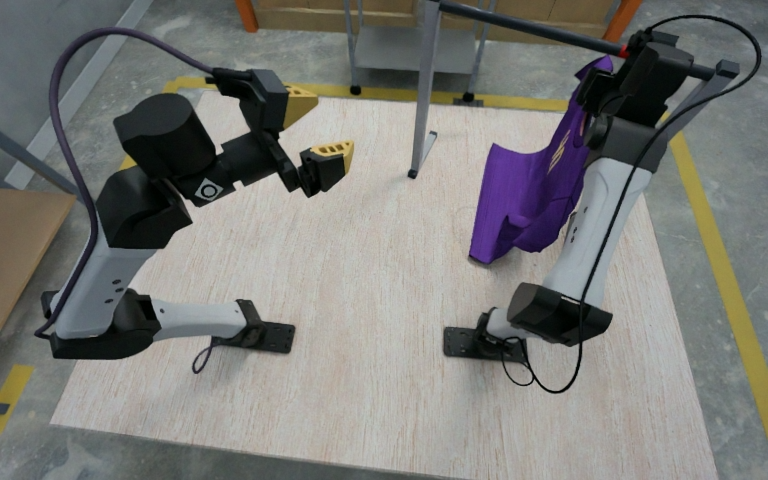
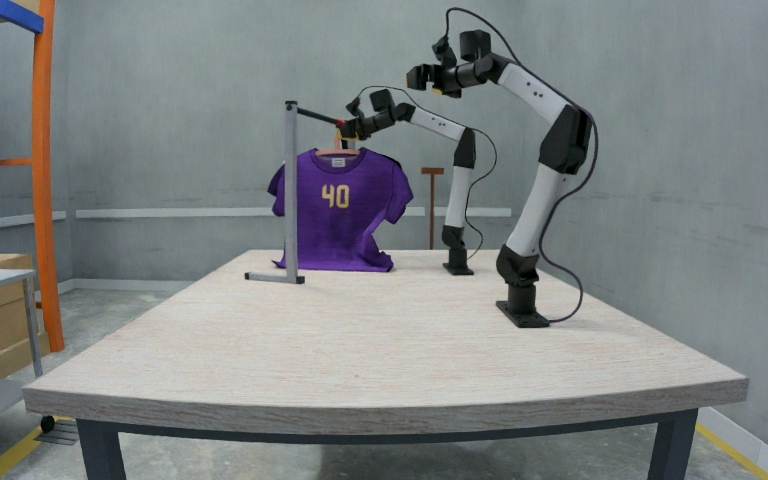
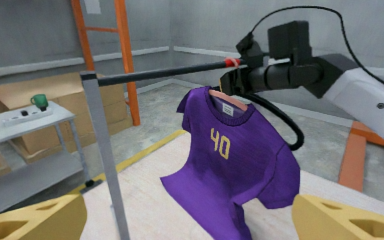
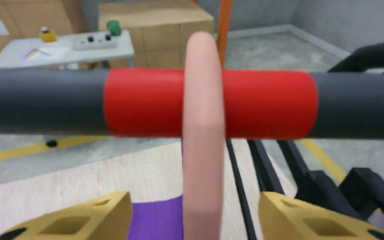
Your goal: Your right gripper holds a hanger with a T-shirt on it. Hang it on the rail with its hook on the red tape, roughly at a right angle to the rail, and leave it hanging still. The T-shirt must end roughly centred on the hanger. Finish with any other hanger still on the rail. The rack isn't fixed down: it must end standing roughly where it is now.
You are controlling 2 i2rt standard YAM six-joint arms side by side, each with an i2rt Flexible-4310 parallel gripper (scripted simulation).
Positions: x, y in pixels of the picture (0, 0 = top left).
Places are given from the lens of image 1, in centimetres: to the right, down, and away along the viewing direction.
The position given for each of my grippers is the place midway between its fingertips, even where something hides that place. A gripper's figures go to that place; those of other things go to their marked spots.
my left gripper (image 1: 335, 120): -6, -16, 46
my right gripper (image 1: 615, 82): 42, -28, 61
purple t-shirt (image 1: 525, 199): 42, -12, 102
